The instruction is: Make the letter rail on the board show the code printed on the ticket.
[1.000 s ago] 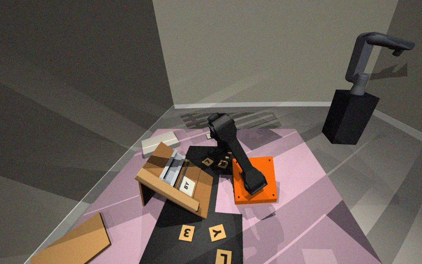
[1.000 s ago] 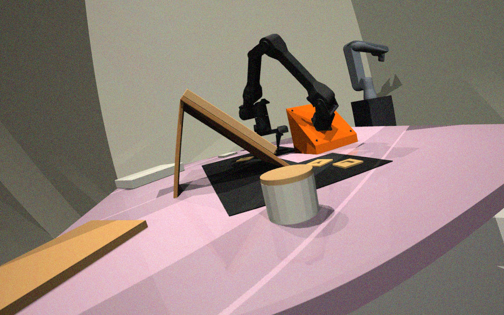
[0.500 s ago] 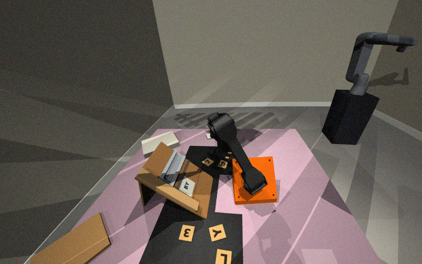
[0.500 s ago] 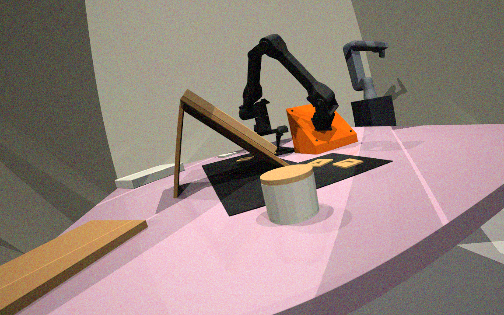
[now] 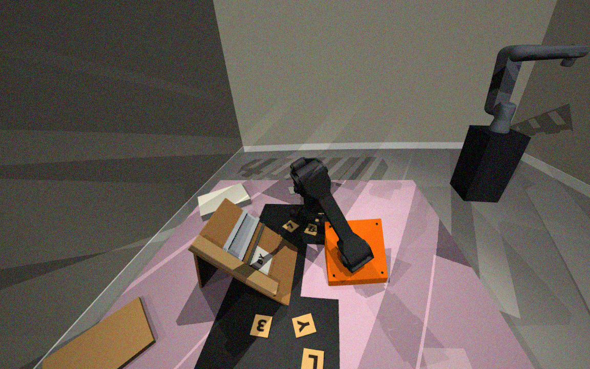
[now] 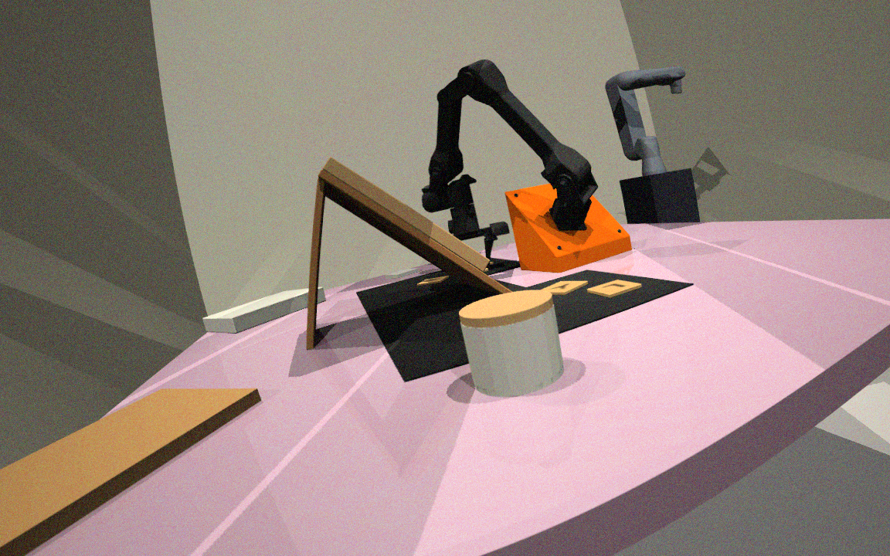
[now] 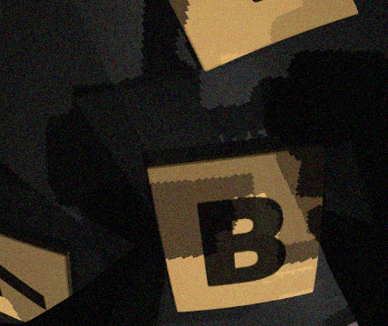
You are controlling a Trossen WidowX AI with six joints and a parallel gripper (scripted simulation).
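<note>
My gripper tip is 100 mm short of the 7 tile and 10 mm to the left of it. From my gripper tip the other things lie so: black mat (30 mm ahead, 200 mm to the left); then b tile (right at my gripper tip); then white ticket (130 mm ahead, 260 mm to the left, 100 mm above).
</note>
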